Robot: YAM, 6 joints.
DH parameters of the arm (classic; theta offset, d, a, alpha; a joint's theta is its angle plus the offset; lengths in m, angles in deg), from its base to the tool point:
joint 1: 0 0.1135 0.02 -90
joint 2: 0 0 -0.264 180
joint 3: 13.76 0 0.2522 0
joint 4: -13.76 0 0.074 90
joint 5: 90 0 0 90
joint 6: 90 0.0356 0 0
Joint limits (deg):
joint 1: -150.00..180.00
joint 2: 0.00..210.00
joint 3: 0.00..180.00
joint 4: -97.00..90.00
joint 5: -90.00..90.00
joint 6: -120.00..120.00
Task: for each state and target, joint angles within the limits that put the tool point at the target. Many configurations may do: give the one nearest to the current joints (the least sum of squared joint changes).
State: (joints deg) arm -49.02 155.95 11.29 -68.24 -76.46 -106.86
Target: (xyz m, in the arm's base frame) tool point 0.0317 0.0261 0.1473
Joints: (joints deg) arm -14.57 148.73 0.00 -91.34 -68.99 -106.86
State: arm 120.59 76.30 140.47 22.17 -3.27 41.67
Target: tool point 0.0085 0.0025 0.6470
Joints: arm 121.25 50.49 104.19 9.49 13.92 41.67
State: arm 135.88 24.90 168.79 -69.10 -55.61 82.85
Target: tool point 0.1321 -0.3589 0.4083
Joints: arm 114.64 21.54 157.44 -87.20 -56.18 82.85
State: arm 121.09 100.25 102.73 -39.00 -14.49 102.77
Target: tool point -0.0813 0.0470 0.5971
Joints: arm 141.57 60.83 114.54 -42.86 -22.65 102.77
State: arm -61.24 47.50 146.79 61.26 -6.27 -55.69
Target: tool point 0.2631 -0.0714 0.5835
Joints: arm -16.93 85.87 97.21 55.24 -13.52 -55.69
